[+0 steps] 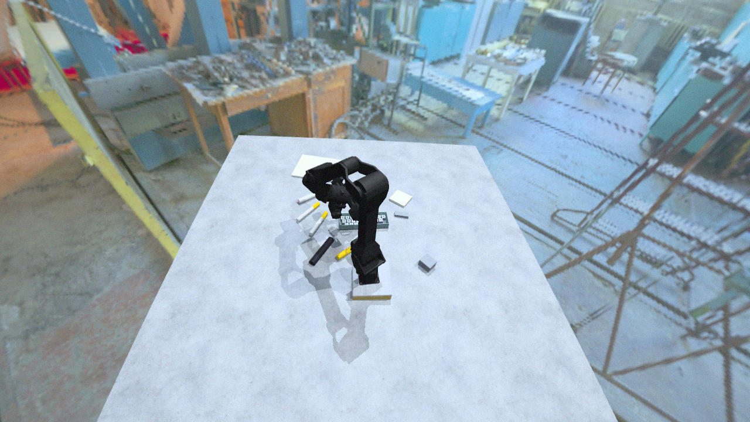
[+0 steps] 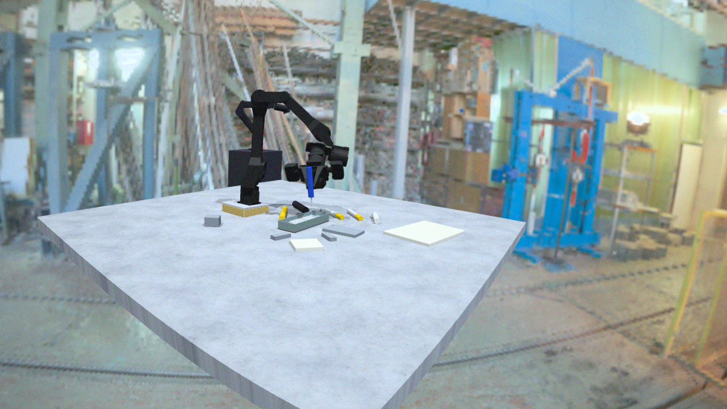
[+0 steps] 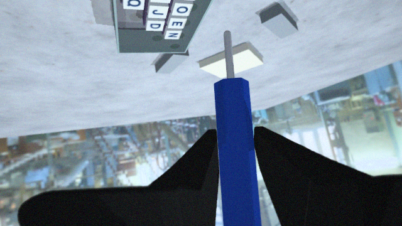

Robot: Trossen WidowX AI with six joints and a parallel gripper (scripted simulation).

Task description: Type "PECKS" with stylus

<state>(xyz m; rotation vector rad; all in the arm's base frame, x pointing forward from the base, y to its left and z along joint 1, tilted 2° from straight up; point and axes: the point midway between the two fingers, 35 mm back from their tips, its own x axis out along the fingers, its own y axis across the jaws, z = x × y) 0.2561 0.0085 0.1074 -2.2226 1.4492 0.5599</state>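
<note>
The yellow marker is 14 cm behind my gripper tip, 5 cm to the left of it and 11 cm below it. Round my gripper tip: grey slab 12 cm ahead, 1 cm to the left, 11 cm below; then grey stylus tip 5 cm below; then blue stylus 1 cm below.
</note>
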